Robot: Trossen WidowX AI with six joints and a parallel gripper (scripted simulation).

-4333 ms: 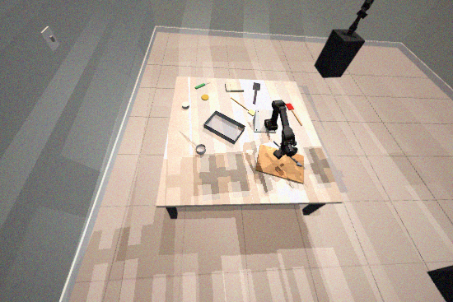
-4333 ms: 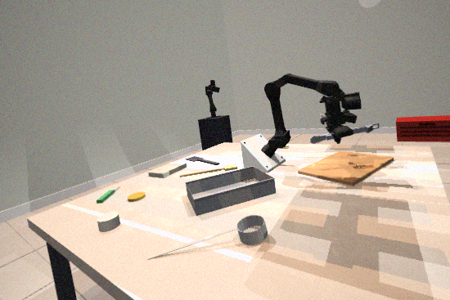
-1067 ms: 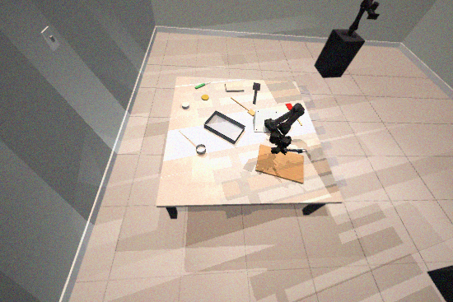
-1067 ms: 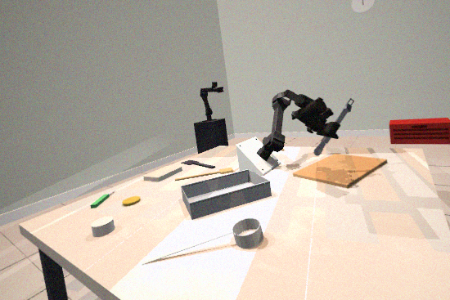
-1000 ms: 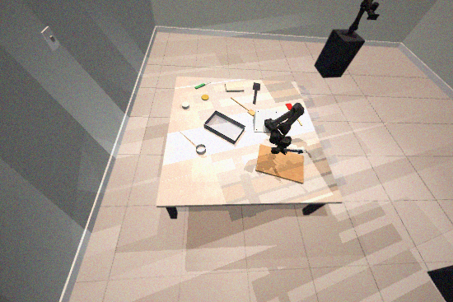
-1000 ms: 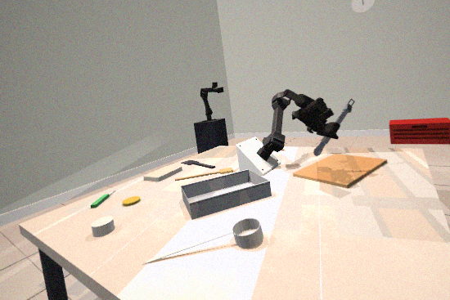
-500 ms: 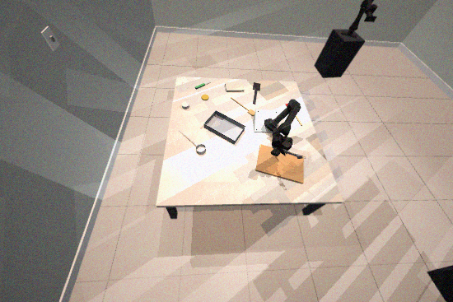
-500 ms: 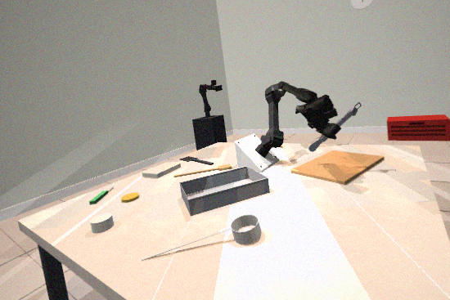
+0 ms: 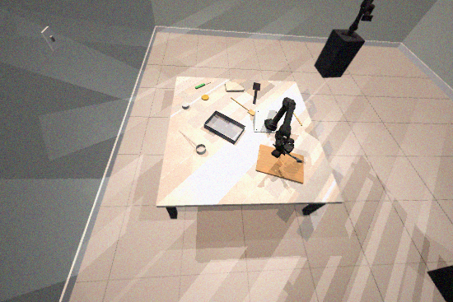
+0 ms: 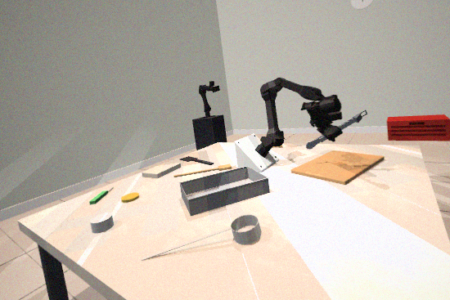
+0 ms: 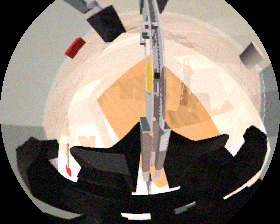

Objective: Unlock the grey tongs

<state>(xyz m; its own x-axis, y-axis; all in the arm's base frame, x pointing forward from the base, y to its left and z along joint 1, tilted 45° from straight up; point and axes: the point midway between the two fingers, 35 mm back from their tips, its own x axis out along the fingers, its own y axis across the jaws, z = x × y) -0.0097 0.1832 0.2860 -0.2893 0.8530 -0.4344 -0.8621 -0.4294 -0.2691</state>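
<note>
My gripper tip is 110 mm above the wooden board, 10 mm to the right of it and 10 mm short of it. The rest, counted from my gripper tip: flat grey block (880 mm to the right, 200 mm ahead, 100 mm below); then grey roasting tin (390 mm ahead, 370 mm to the right, 90 mm below); then yellow disc (760 mm to the right, 510 mm ahead, 110 mm below).
</note>
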